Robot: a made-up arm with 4 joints. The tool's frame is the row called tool. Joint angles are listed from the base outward.
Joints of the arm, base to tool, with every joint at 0 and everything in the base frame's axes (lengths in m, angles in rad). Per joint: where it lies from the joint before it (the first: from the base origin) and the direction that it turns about. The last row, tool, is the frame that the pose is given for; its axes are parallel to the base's.
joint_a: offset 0 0 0.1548 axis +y
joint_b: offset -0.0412 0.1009 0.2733 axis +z
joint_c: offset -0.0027 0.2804 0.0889 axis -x
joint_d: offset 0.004 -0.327 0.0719 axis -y
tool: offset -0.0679 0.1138 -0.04
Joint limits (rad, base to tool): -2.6..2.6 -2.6..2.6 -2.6..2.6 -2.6..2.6
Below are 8 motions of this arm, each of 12 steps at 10 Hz.
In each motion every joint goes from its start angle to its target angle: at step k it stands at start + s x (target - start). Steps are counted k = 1, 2, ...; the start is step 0. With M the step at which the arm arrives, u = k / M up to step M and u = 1 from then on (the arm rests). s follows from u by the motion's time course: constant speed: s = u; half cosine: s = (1 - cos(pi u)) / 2; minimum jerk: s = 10 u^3 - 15 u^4 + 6 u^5.
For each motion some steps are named. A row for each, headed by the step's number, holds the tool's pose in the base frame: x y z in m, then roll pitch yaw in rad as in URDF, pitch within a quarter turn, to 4 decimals.
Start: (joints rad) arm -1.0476 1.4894 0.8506 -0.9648
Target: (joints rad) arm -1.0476 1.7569 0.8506 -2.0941
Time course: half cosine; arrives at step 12
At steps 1, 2, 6, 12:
1: -0.6460 0.0484 0.2208 -1.6988 -0.3079 0.5572
2: -0.6493 0.0476 0.2203 -1.6914 -0.3090 0.5083
6: -0.6725 0.0467 0.2168 -1.6326 -0.3242 0.0851
12: -0.6836 0.0547 0.2143 -1.5534 -0.3564 -0.4066

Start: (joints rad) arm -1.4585 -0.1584 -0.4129 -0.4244
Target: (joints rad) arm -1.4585 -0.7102 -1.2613 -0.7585
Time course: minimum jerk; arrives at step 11
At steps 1, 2, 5, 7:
1: -0.3436 0.1723 0.0853 0.4117 -1.0704 0.0398
2: -0.3372 0.1743 0.0861 0.4526 -1.0653 0.0361
5: -0.2759 0.1998 0.1009 0.7984 -1.0627 0.0469
7: -0.2240 0.2277 0.1285 1.0618 -1.1382 0.0780

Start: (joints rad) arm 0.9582 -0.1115 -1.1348 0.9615
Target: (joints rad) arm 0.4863 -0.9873 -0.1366 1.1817
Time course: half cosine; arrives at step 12
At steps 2, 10, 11, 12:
2: 0.1294 0.2824 0.2691 0.4819 0.1035 -0.9520
10: 0.1758 0.1354 0.4149 -0.3216 -0.8325 -0.6853
11: 0.1747 0.1306 0.4282 -0.3969 -0.8583 -0.6506
12: 0.1742 0.1290 0.4327 -0.4232 -0.8661 -0.6384

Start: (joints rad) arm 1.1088 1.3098 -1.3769 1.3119
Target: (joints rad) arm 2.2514 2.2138 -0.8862 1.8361
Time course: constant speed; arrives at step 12
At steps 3, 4, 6, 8, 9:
3: 0.1123 0.1407 0.4333 1.7344 1.0708 0.1983
4: 0.1422 0.1281 0.4146 1.8378 1.1152 0.2801
6: 0.1952 0.1064 0.3665 2.1018 1.1952 0.4778
8: 0.2366 0.0893 0.3065 2.4564 1.2626 0.7383
9: 0.2521 0.0825 0.2732 2.6769 1.2903 0.9026

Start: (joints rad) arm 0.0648 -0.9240 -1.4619 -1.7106
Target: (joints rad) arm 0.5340 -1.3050 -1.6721 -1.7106
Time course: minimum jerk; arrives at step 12
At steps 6, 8, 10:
6: 0.1083 0.1862 0.2779 1.7431 0.2503 0.6181
8: 0.1396 0.1782 0.2454 1.7723 0.3270 0.5147
10: 0.1553 0.1717 0.2233 1.7763 0.3780 0.4518

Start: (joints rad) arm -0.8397 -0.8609 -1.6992 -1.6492
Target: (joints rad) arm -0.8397 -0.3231 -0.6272 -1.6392
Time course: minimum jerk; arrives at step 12
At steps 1, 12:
1: -0.0578 0.2339 0.2897 0.8369 -0.6446 1.0830
12: -0.3062 0.1347 0.3411 0.7113 0.4659 0.7020

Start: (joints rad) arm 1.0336 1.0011 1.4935 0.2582
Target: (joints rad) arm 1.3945 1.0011 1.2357 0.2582
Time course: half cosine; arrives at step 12
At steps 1, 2, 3, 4, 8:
1: 0.3421 0.2057 0.7097 -0.4787 0.2572 1.3904
2: 0.3531 0.2042 0.7014 -0.4487 0.2589 1.3920
3: 0.3703 0.2019 0.6877 -0.4010 0.2618 1.3946
4: 0.3917 0.1988 0.6690 -0.3387 0.2658 1.3980
8: 0.4802 0.1841 0.5672 -0.0382 0.2892 1.4151

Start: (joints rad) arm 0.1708 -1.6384 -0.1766 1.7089
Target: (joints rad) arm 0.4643 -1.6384 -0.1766 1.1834
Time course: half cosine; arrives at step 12
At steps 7, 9, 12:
7: 0.1382 0.0686 0.4474 -0.8201 -1.3260 -0.8334
9: 0.1571 0.0775 0.4349 -0.7294 -1.2002 -0.9447
12: 0.1690 0.0834 0.4267 -0.7022 -1.1177 -0.9899

